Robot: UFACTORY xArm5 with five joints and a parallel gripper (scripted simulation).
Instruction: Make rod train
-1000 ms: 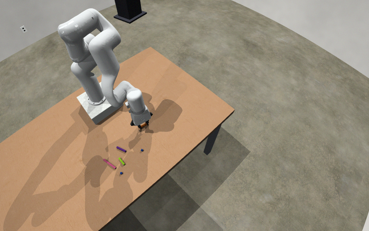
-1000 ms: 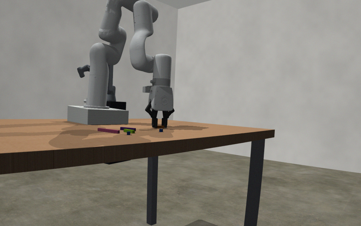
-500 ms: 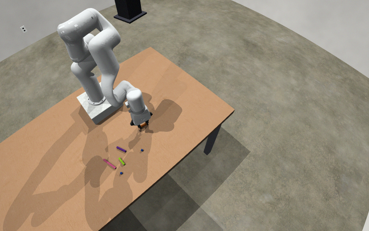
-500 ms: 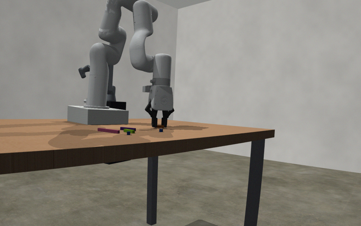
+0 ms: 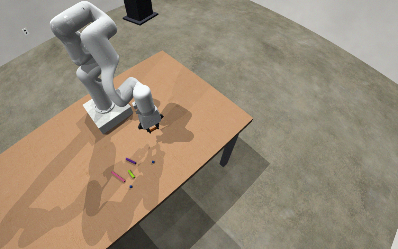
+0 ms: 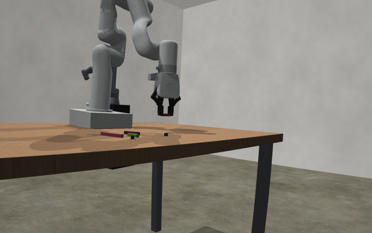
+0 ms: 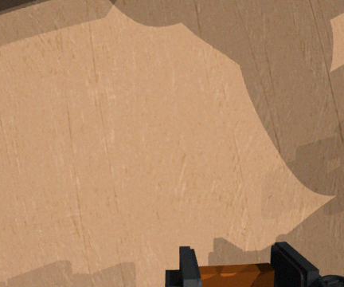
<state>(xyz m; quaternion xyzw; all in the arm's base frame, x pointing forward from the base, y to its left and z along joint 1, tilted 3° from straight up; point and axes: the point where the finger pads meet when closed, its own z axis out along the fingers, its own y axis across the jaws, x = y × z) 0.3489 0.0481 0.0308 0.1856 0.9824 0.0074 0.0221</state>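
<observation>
My hand is 190 mm to the left of the purple rod and 80 mm above it. Round my hand: pink rod: 300 mm to the right, 80 mm below; orange rod: 20 mm below; lime rod: 50 mm ahead, 240 mm to the right, 80 mm below.
</observation>
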